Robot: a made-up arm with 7 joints. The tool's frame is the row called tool.
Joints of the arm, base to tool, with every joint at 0 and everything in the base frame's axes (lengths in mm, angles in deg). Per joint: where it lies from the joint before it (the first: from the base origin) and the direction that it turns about. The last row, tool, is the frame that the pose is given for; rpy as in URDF.
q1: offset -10 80 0 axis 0 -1 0
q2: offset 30 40 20 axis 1 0 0
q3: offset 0 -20 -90 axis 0 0 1
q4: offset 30 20 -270 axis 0 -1 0
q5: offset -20 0 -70 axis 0 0 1
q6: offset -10 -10 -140 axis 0 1 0
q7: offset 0 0 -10 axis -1 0 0
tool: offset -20 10 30 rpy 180 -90 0
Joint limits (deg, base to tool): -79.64..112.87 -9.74..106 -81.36..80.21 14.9..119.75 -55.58..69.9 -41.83..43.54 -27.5..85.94
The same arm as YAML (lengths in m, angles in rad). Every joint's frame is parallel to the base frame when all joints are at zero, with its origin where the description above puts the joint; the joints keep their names.
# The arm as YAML. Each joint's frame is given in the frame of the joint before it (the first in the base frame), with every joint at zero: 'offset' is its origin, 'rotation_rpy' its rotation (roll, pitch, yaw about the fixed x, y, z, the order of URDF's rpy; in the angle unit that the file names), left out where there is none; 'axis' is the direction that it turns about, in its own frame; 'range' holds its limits. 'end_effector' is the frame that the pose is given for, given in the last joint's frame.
length_unit: m
angle_unit: rad
chain:
  - id: q1
    offset: [-0.01, 0.08, 0.0]
    axis: [0.0, -1.0, 0.0]
    range: [-1.39, 1.97]
  - id: q2
    offset: [0.03, 0.04, 0.02]
    axis: [1.0, 0.0, 0.0]
    range: [-0.17, 1.85]
  - id: q3
    offset: [0.0, -0.02, -0.09]
    axis: [0.0, 0.0, 1.0]
    range: [-1.42, 1.3999]
  - id: q4
    offset: [0.03, 0.02, -0.27]
    axis: [0.0, -1.0, 0.0]
    range: [0.2601, 2.09]
  - id: q5
    offset: [-0.02, 0.0, -0.07]
    axis: [0.0, 0.0, 1.0]
    range: [-0.9701, 1.22]
  - id: q6
    offset: [-0.01, -0.01, -0.14]
    axis: [0.0, 1.0, 0.0]
    range: [-0.7301, 0.7599]
  - id: q7
    offset: [0.0, 0.0, -0.01]
    axis: [-1.0, 0.0, 0.0]
    range: [-0.48, 1.4999]
end_effector:
  offset: [-0.02, 0.01, 0.03]
  rotation_rpy: [3.1416, -1.5708, 0.0]

